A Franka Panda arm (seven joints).
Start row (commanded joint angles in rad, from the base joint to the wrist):
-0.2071, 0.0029, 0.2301, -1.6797, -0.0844, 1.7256, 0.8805
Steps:
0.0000, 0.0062, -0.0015, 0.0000, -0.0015, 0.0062, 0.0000
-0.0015, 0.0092, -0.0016, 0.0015, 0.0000, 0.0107, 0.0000
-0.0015, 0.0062, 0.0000, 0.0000, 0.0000, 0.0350, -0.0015
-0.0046, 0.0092, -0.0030, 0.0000, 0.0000, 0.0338, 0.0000
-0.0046, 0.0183, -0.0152, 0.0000, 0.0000, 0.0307, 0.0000
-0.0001, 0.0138, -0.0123, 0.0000, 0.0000, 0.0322, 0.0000
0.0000, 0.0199, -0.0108, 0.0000, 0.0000, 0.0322, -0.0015
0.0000, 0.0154, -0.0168, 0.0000, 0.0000, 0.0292, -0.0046
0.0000, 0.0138, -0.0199, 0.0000, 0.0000, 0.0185, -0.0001
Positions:
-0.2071, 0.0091, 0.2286, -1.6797, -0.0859, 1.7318, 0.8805
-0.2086, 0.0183, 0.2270, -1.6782, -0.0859, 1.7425, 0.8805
-0.2101, 0.0245, 0.2270, -1.6782, -0.0859, 1.7775, 0.8790
-0.2147, 0.0337, 0.2240, -1.6782, -0.0859, 1.8113, 0.8790
-0.2193, 0.0520, 0.2088, -1.6782, -0.0859, 1.8420, 0.8790
-0.2194, 0.0658, 0.1965, -1.6782, -0.0859, 1.8742, 0.8790
-0.2194, 0.0857, 0.1857, -1.6782, -0.0859, 1.9064, 0.8775
-0.2194, 0.1011, 0.1689, -1.6782, -0.0859, 1.9356, 0.8729
-0.2194, 0.1149, 0.1490, -1.6782, -0.0859, 1.9541, 0.8728

